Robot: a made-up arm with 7 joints. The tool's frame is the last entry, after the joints.
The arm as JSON. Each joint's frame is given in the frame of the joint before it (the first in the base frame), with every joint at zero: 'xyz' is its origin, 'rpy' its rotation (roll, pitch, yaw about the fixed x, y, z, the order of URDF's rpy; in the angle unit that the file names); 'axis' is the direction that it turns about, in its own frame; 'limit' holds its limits. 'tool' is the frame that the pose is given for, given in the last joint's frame.
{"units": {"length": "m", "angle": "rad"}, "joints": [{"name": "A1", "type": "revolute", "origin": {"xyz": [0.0, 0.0, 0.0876], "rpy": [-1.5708, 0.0, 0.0]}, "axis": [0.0, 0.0, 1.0], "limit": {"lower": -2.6, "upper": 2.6}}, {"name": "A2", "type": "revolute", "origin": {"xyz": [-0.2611, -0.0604, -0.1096], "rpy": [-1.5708, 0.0, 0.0]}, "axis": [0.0, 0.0, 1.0], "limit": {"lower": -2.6, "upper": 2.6}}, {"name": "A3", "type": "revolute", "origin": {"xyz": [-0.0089, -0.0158, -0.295], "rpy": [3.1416, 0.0, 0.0]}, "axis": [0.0, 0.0, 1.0], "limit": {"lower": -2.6, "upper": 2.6}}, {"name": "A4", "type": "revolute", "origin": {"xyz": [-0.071, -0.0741, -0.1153], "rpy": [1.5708, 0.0, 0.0]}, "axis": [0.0, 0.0, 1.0], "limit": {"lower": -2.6, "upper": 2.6}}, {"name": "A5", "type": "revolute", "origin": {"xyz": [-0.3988, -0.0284, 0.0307], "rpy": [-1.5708, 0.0, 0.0]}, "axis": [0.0, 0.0, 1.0], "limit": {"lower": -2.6, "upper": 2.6}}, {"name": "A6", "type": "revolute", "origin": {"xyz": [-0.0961, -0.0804, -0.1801], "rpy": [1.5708, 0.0, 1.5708]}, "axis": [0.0, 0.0, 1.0], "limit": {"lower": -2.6, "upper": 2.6}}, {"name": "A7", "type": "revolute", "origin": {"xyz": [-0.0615, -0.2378, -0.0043], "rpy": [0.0, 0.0, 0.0]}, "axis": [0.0, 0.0, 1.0], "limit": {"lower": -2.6, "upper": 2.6}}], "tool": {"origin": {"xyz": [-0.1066, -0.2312, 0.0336], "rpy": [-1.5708, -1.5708, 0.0]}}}
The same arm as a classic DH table. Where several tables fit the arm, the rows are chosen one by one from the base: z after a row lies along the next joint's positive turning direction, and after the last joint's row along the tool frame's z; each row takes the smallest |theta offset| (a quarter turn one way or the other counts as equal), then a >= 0, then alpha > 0; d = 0 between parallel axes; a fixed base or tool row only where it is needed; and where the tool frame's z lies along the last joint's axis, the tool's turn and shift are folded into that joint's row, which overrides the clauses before.
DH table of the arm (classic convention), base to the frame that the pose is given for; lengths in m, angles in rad. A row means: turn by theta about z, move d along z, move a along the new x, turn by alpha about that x. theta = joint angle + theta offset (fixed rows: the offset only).
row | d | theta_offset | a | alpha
base (fixed) | 0.0876 | 0.0000 | 0.0000 | -1.5708
A1 | -0.1096 | 0.0000 | -0.2611 | -1.5708
A2 | 0.0000 | 1.0579 | -0.0181 | 3.1416
A3 | 0.2401 | 1.0579 | -0.0710 | 1.5708
A4 | 0.1048 | 0.0000 | -0.3988 | -1.5708
A5 | -0.2085 | -1.5708 | 0.0804 | -1.5708
A6 | 0.0000 | 1.3177 | 0.2456 | 0.0000
A7 | -0.0668 | -1.3177 | 0.1066 | 1.5708
tool (fixed) | -0.2312 | 1.5708 | 0.0000 | 0.0000
Joint limits (rad, base to tool): -2.6000..2.6000 -2.6000..2.6000 -2.6000..2.6000 -2.6000..2.6000 -2.6000..2.6000 -2.6000..2.6000 -2.6000..2.6000

